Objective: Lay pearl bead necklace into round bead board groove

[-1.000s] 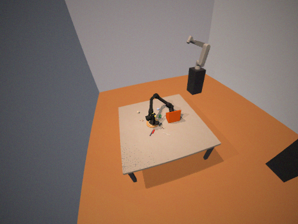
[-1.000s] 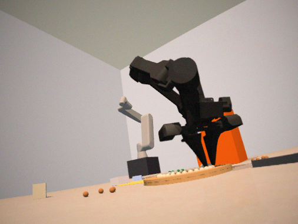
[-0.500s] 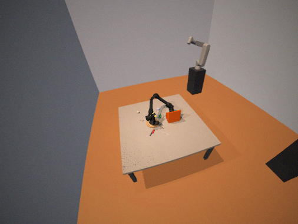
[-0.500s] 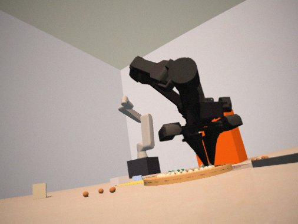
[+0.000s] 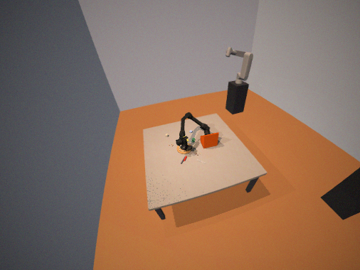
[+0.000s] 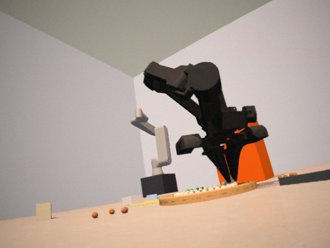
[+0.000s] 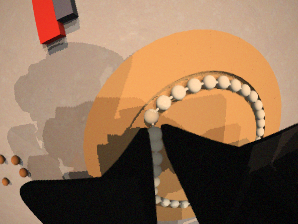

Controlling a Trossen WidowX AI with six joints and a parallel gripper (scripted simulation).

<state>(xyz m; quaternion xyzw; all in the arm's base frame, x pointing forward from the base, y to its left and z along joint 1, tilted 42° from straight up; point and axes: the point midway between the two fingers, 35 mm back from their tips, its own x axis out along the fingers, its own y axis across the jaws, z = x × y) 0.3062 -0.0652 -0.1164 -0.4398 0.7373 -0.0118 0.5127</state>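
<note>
Now: the round wooden bead board 60 mm to the right of my gripper tip and 10 mm below it. From my gripper tip the other things lie so: tan cube 170 mm ahead, 390 mm to the right; yellow flat piece 60 mm behind, 220 mm to the right, 20 mm below; red-handled tool 60 mm ahead, 120 mm to the left, 10 mm below.
</note>
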